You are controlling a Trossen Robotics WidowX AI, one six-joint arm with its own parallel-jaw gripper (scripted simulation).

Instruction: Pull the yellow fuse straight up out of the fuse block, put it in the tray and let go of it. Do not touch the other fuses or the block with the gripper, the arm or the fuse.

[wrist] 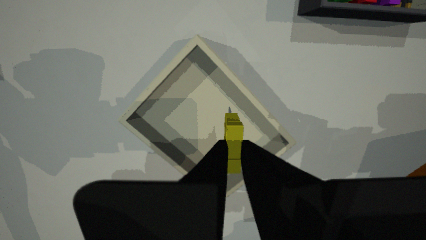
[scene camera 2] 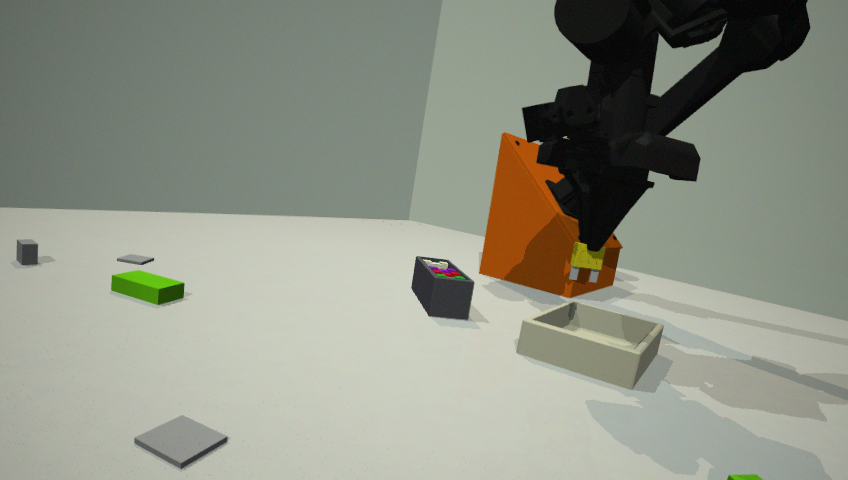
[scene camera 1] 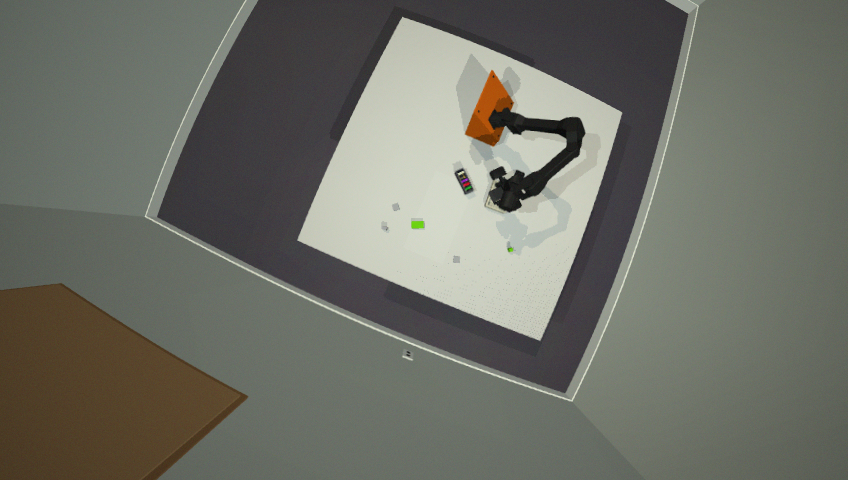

Labels:
yellow fuse: wrist; scene camera 2; not seen in scene camera 1 (hidden by the gripper)
same spot on yellow fuse: [scene camera 2: 582, 257] = [wrist: 224, 127]

